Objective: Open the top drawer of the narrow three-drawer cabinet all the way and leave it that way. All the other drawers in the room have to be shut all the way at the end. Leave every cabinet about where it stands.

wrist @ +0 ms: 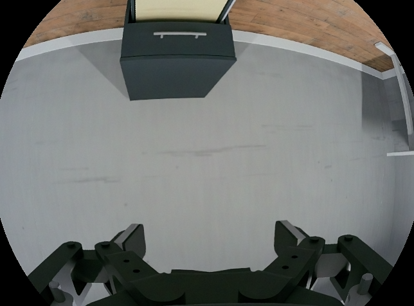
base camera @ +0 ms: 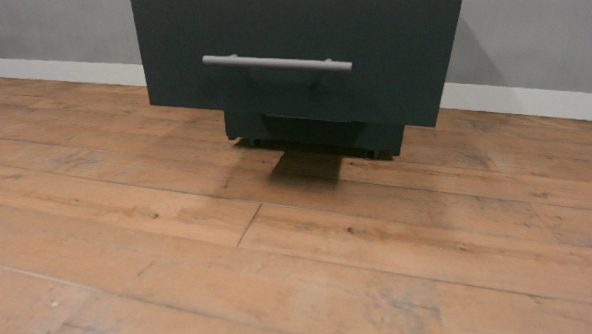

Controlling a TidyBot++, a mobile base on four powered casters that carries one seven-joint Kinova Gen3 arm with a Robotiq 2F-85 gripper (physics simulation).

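Note:
The dark narrow three-drawer cabinet [wrist: 170, 77] stands against the grey wall, seen inverted in the wrist view. Its top drawer [wrist: 177, 45] looks shut, with a light bar handle. The middle drawer [base camera: 295, 30] [wrist: 180, 10] is pulled out and shows a cream interior in the wrist view. Its front and bar handle fill the upper middle of the base view. The bottom drawer [base camera: 245, 125] sits back beneath it, partly hidden, and looks shut. My gripper [wrist: 209, 238] is open and empty, apart from the cabinet.
A white-legged piece of furniture [wrist: 403, 90] stands at the right edge of the wrist view, near the room's corner. A white baseboard [base camera: 65, 71] [wrist: 90, 38] runs along the wall behind the cabinet. Wooden floor [base camera: 300, 235] lies in front of the cabinet.

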